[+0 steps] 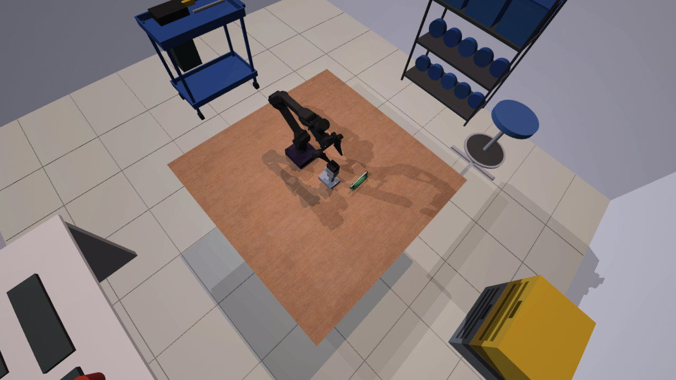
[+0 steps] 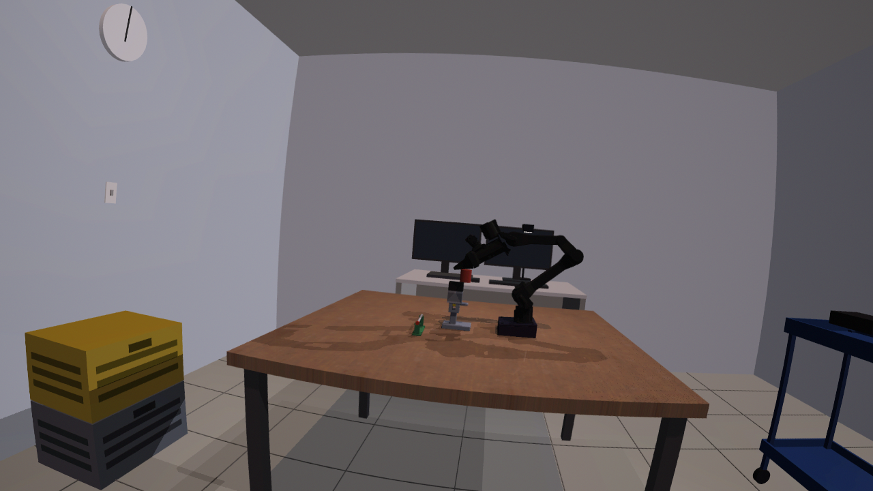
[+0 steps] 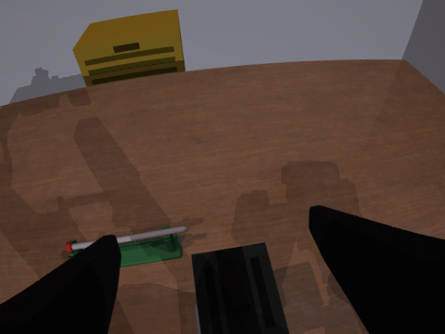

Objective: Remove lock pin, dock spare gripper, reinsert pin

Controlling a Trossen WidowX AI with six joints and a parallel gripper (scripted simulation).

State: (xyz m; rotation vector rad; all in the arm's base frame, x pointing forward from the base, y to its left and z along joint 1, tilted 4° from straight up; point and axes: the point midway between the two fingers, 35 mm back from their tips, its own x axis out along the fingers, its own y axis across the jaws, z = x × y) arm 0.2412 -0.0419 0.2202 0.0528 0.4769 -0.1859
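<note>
Now: gripper tip 120 mm short of the green pin cradle, 90 mm to the right of it and 210 mm above it. Also, from my gripper tip: spare gripper 10 mm behind, 10 mm to the right, 110 mm below; then grey mount 20 mm behind, 180 mm below.
</note>
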